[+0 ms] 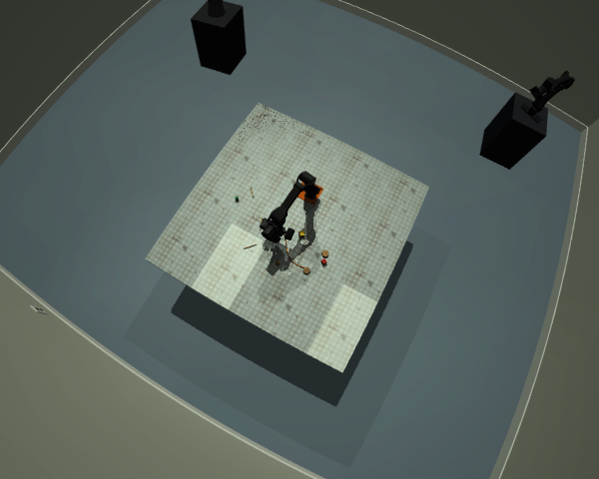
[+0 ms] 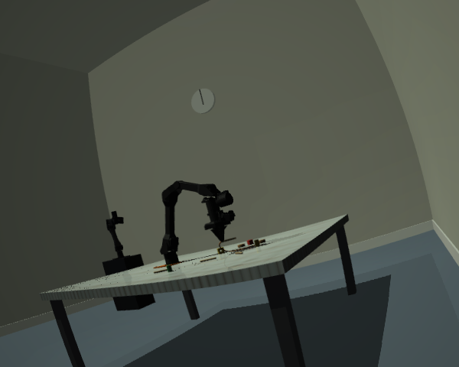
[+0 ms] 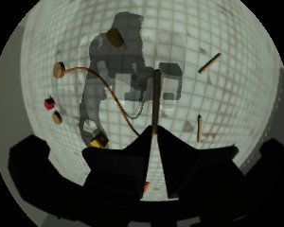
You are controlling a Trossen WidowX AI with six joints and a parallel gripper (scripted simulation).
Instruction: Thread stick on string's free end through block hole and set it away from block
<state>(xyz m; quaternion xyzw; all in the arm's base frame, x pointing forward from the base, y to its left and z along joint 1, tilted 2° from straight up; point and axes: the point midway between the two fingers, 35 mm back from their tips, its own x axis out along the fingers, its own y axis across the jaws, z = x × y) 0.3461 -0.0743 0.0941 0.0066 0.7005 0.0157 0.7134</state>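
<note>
Now: the yellow wooden block 80 mm behind my gripper tip, 120 mm to the left of it and 50 mm below it. Also, from my gripper tip: red cube: 20 mm ahead, 300 mm to the left, 50 mm below; then round wooden disc: 30 mm behind, 290 mm to the left, 60 mm below; then round wooden button: 110 mm ahead, 230 mm to the left, 60 mm below.
</note>
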